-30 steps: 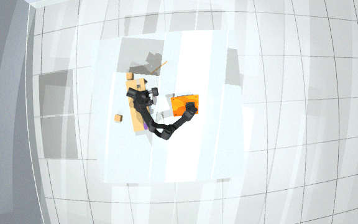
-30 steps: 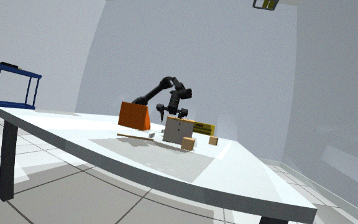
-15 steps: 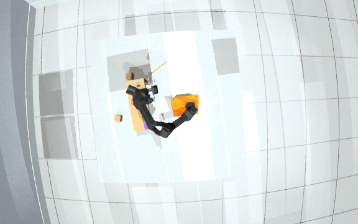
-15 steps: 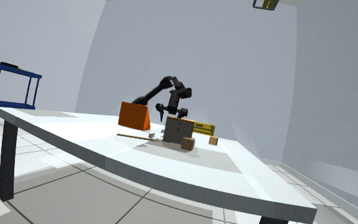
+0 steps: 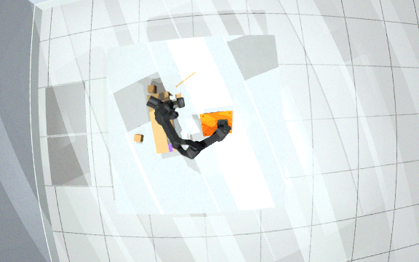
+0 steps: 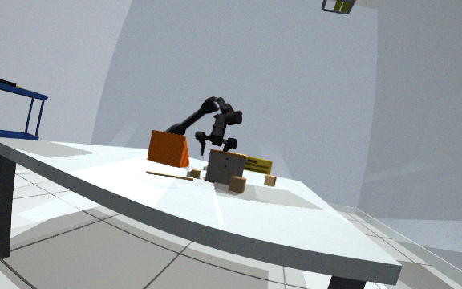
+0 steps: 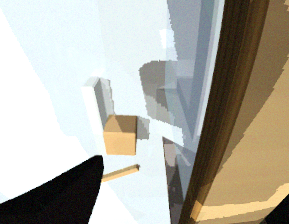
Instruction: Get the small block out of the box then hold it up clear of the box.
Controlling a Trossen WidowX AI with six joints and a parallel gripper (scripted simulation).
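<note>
The cube is 80 mm below my gripper tip, 50 mm to the right of it and 40 mm behind it. Round my gripper tip: thin stick 170 mm to the right, 90 mm below, 90 mm behind; long tan-topped box 120 mm to the left, 30 mm below, 20 mm ahead.
</note>
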